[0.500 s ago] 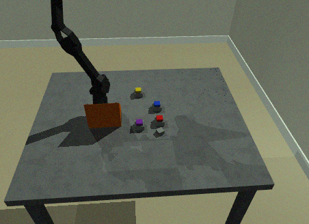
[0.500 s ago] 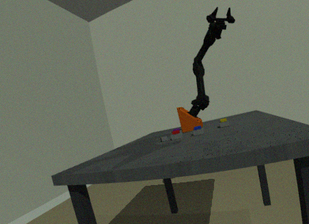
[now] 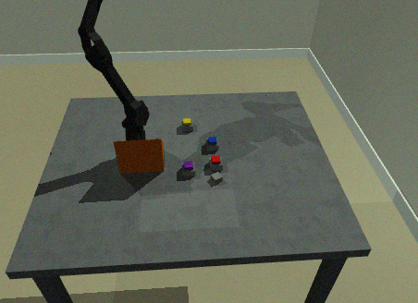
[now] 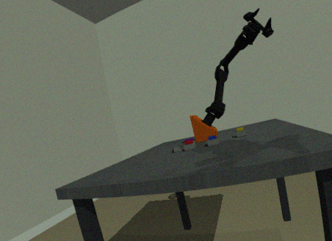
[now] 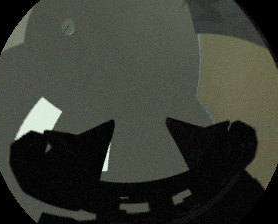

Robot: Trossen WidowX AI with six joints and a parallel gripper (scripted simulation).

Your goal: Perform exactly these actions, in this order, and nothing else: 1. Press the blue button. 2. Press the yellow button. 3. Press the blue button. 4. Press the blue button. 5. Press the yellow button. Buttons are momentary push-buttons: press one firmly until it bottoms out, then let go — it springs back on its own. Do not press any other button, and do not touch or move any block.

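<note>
Right now the blue button is 220 mm ahead of my gripper tip, 410 mm to the right of it and 570 mm below it. The rest, counted from my gripper tip: red button: 230 mm ahead, 520 mm to the right, 570 mm below; then purple button: 130 mm ahead, 550 mm to the right, 570 mm below; then yellow button: 110 mm ahead, 280 mm to the right, 570 mm below.
</note>
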